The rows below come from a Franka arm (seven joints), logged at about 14 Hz.
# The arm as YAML. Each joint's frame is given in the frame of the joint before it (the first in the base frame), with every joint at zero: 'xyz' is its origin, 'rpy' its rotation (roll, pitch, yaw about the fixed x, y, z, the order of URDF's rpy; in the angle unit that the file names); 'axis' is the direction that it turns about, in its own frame. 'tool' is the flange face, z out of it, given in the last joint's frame.
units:
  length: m
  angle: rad
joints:
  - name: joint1
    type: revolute
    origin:
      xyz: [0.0, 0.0, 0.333]
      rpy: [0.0, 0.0, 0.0]
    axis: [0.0, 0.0, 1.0]
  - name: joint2
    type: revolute
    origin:
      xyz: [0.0, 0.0, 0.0]
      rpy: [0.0, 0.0, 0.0]
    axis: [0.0, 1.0, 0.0]
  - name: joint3
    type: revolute
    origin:
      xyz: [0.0, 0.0, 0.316]
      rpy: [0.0, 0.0, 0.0]
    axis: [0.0, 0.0, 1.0]
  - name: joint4
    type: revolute
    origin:
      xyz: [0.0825, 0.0, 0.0]
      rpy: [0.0, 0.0, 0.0]
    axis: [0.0, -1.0, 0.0]
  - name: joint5
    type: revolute
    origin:
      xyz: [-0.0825, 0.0, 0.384]
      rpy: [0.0, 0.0, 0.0]
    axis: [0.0, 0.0, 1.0]
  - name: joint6
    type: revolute
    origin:
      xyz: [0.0, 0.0, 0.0]
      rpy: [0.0, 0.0, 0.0]
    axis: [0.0, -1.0, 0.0]
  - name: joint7
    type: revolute
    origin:
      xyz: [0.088, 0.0, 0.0]
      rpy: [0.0, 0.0, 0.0]
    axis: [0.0, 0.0, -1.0]
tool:
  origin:
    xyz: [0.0, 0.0, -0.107]
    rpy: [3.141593, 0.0, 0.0]
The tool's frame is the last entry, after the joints.
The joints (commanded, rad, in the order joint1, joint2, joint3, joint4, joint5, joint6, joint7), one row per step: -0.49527, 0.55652, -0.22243, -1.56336, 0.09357, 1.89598, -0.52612; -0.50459, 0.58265, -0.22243, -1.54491, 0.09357, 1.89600, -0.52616; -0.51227, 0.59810, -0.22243, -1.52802, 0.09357, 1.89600, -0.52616; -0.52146, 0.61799, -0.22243, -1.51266, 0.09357, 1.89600, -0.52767; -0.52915, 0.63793, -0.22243, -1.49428, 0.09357, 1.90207, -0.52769; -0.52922, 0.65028, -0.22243, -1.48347, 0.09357, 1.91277, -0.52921; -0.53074, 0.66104, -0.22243, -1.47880, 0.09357, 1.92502, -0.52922; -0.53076, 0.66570, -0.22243, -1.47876, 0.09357, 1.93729, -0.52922; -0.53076, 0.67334, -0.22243, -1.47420, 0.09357, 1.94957, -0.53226; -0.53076, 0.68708, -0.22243, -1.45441, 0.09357, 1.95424, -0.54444; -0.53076, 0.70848, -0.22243, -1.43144, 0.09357, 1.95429, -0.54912; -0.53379, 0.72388, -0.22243, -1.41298, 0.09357, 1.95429, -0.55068; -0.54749, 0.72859, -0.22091, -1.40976, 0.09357, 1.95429, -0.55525; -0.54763, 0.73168, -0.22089, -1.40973, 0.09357, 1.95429, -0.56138; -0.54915, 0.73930, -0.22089, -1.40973, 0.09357, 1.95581, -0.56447; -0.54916, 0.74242, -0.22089, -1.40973, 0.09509, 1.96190, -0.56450; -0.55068, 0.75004, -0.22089, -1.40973, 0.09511, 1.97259, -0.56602
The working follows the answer.
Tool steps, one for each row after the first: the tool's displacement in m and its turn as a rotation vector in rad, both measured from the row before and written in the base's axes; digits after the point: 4 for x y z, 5 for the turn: -0.0004, -0.0067, -0.0093, 0.00089, 0.00876, -0.00709; 0.0001, -0.0058, -0.0030, -0.00320, 0.00061, -0.00561; -0.0012, -0.0063, -0.0067, 0.00029, 0.00547, -0.00578; 0.0006, -0.0063, -0.0051, -0.00598, -0.00103, -0.00498; 0.0029, -0.0019, -0.0030, -0.00779, -0.00540, 0.00341; 0.0010, -0.0021, -0.0045, -0.00596, -0.00313, -0.00021; 0.0009, -0.0009, -0.0024, -0.00608, -0.00492, 0.00068; 0.0018, -0.0013, -0.0024, -0.00695, -0.00602, 0.00432; 0.0044, -0.0023, -0.0006, -0.00690, -0.00741, 0.01500; 0.0042, -0.0020, -0.0048, -0.00312, 0.00074, 0.00786; 0.0021, -0.0032, -0.0027, -0.00371, -0.00079, 0.00118; -0.0053, -0.0069, -0.0020, 0.00197, 0.00080, -0.00760; -0.0002, 0.0000, -0.0021, 0.00262, 0.00219, 0.00591; -0.0010, -0.0006, -0.0052, 0.00345, 0.00519, 0.00162; 0.0004, -0.0003, -0.0018, -0.00168, -0.00266, -0.00037; -0.0003, -0.0013, -0.0046, -0.00313, -0.00131, 0.00070
Tool pose at each row, in the base's axes (x y z in m, rotation vector in rad; rounded; the steps above come from the unrounded poses): 0.5216, -0.4206, 0.3109, -3.01728, 0.31893, 0.28981; 0.5213, -0.4273, 0.3016, -3.01419, 0.33005, 0.30260; 0.5213, -0.4331, 0.2986, -3.01585, 0.33930, 0.30284; 0.5202, -0.4394, 0.2919, -3.01376, 0.34833, 0.31071; 0.5208, -0.4457, 0.2868, -3.01831, 0.35727, 0.30826; 0.5237, -0.4476, 0.2838, -3.02709, 0.35376, 0.29961; 0.5248, -0.4497, 0.2793, -3.03300, 0.35537, 0.29430; 0.5257, -0.4506, 0.2769, -3.03931, 0.35555, 0.28629; 0.5275, -0.4519, 0.2745, -3.04745, 0.35037, 0.27668; 0.5318, -0.4542, 0.2739, -3.05824, 0.32886, 0.26549; 0.5361, -0.4562, 0.2691, -3.06320, 0.31765, 0.26675; 0.5381, -0.4595, 0.2664, -3.06716, 0.31668, 0.26530; 0.5328, -0.4663, 0.2644, -3.06334, 0.32783, 0.26635; 0.5326, -0.4663, 0.2622, -3.06213, 0.31833, 0.27021; 0.5315, -0.4669, 0.2570, -3.05893, 0.31532, 0.27853; 0.5320, -0.4672, 0.2553, -3.06060, 0.31614, 0.27430; 0.5317, -0.4686, 0.2507, -3.06390, 0.31574, 0.27208

